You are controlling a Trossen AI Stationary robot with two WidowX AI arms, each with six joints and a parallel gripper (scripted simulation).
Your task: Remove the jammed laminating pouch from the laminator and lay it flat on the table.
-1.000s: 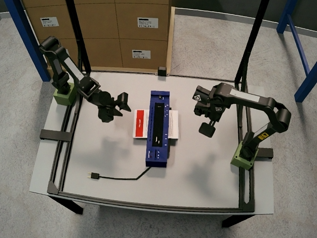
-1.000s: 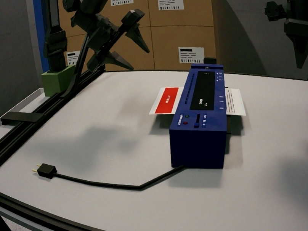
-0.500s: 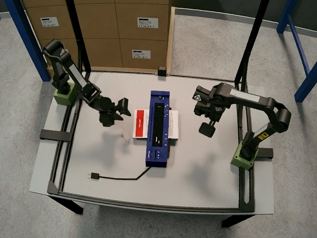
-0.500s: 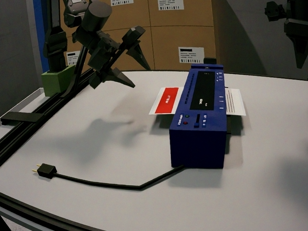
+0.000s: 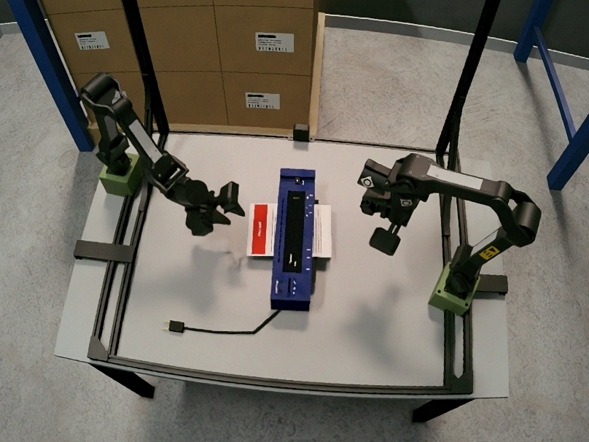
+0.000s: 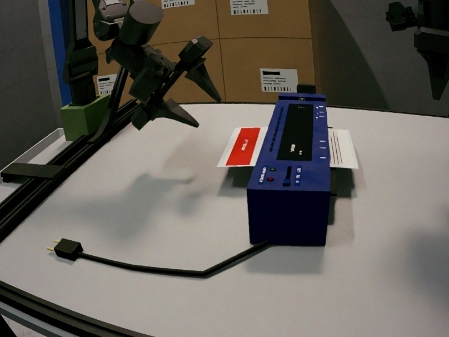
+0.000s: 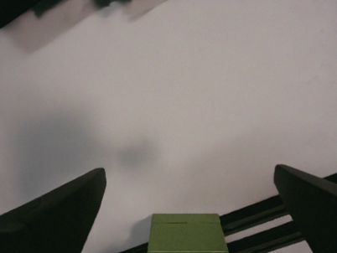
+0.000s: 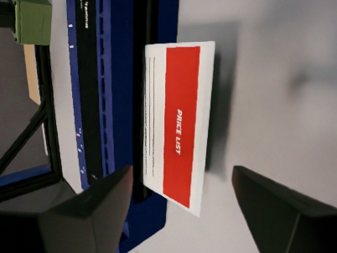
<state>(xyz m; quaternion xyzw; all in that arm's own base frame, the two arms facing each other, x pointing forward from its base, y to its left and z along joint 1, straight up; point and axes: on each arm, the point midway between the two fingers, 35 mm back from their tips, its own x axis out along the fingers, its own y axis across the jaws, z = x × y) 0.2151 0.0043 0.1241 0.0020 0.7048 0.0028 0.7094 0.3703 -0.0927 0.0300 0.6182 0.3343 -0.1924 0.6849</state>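
The release key is 280 mm to the right of my left hand, 120 mm below it and 110 mm behind it. Also, from my left hand: plug: 440 mm to the right, 370 mm ahead, 190 mm below.
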